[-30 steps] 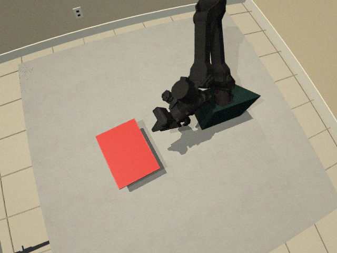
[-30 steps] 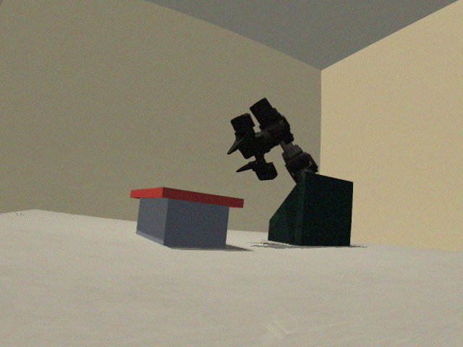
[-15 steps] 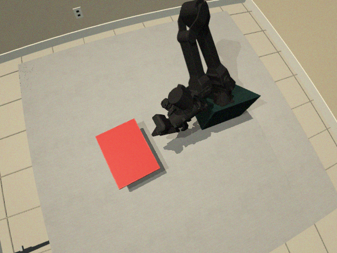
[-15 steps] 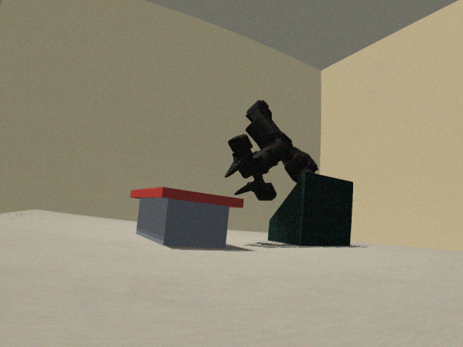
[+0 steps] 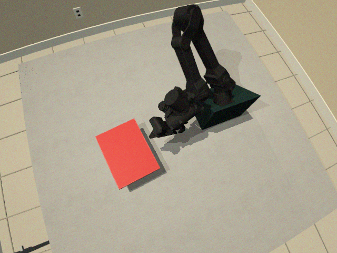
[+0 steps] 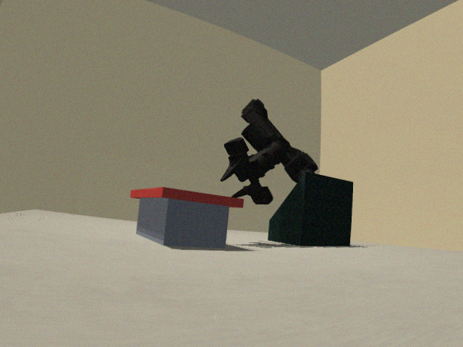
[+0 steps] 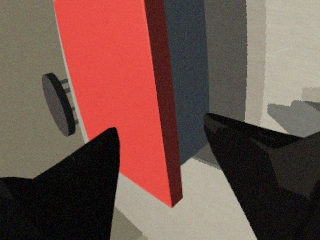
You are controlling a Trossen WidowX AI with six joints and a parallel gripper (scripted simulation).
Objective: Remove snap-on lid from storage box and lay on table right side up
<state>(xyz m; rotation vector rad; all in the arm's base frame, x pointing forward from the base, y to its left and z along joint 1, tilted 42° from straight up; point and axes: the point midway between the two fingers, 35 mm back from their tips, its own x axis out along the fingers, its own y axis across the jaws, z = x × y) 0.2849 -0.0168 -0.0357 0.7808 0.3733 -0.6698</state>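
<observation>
Now: gripper tip 120 mm short of the red lid, 30 mm above it and 10 mm to the right of it. Round my gripper tip: grey-blue storage box: 120 mm ahead, 80 mm below, 10 mm to the left.
</observation>
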